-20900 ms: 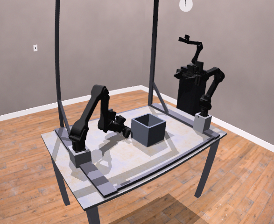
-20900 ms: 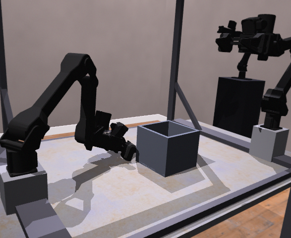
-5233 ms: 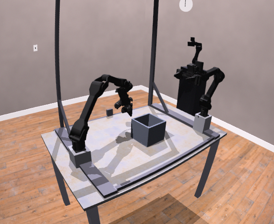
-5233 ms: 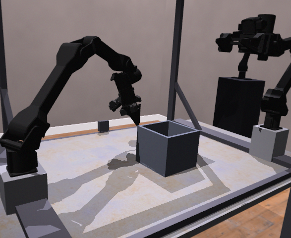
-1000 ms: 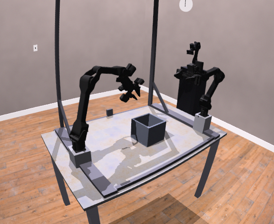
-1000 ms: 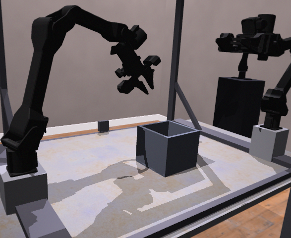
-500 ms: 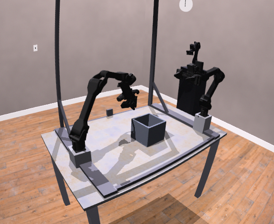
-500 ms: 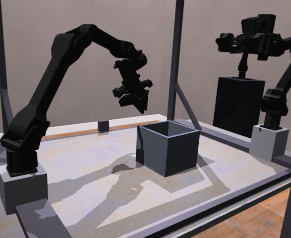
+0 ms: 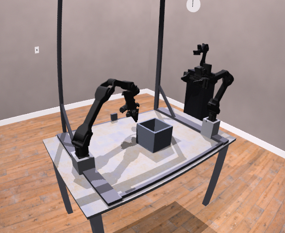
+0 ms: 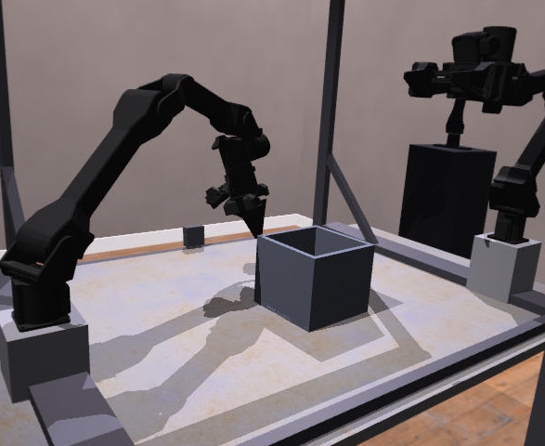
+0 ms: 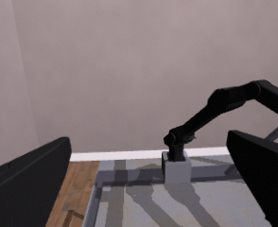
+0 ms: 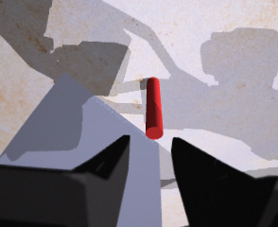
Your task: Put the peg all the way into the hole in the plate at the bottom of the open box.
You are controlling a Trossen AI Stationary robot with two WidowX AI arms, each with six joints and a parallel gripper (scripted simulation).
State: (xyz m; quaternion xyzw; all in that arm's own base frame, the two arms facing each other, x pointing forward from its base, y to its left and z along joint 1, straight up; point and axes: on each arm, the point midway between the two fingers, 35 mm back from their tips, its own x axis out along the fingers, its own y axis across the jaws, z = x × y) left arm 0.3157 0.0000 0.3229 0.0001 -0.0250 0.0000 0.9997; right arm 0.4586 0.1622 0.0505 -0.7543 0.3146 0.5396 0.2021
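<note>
Right now the red peg is 1 cm ahead of my right hand, 3 cm to the left of it and 10 cm below it. Also, from my right hand: plate 15 cm ahead, 6 cm to the left, 10 cm below.
</note>
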